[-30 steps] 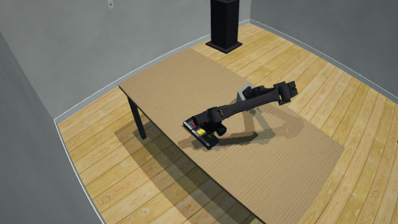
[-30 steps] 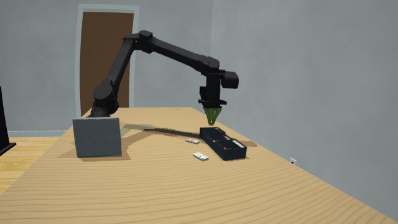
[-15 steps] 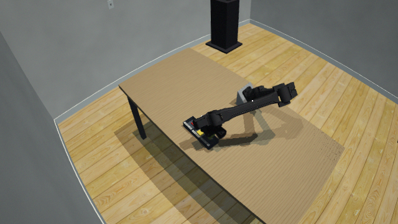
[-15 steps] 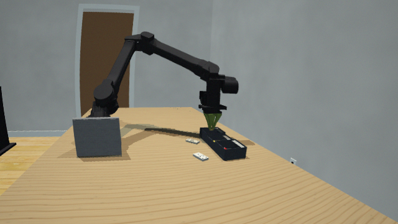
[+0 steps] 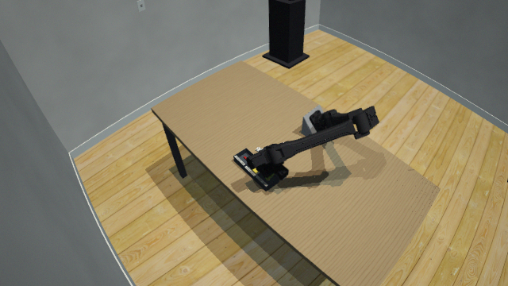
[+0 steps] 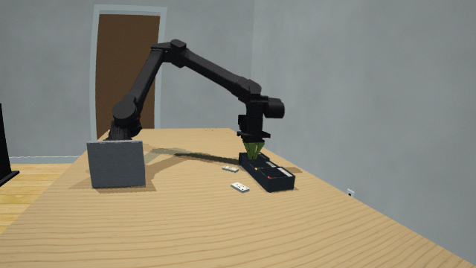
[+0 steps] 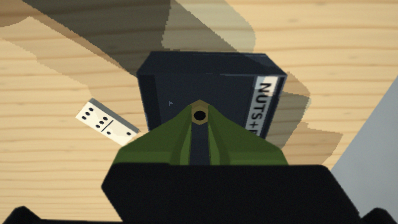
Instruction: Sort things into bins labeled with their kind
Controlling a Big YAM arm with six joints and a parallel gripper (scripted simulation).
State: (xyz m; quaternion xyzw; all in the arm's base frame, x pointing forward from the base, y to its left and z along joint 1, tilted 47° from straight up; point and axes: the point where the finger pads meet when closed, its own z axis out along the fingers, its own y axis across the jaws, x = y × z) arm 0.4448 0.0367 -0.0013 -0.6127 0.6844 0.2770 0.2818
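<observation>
The small nut is 10 mm below my hand. From my hand the other things lie so: yellow block 10 mm behind, 90 mm to the right, 20 mm below; long black bin 90 mm to the right, 10 mm below; red battery 20 mm behind, 170 mm to the right, 20 mm below.
</observation>
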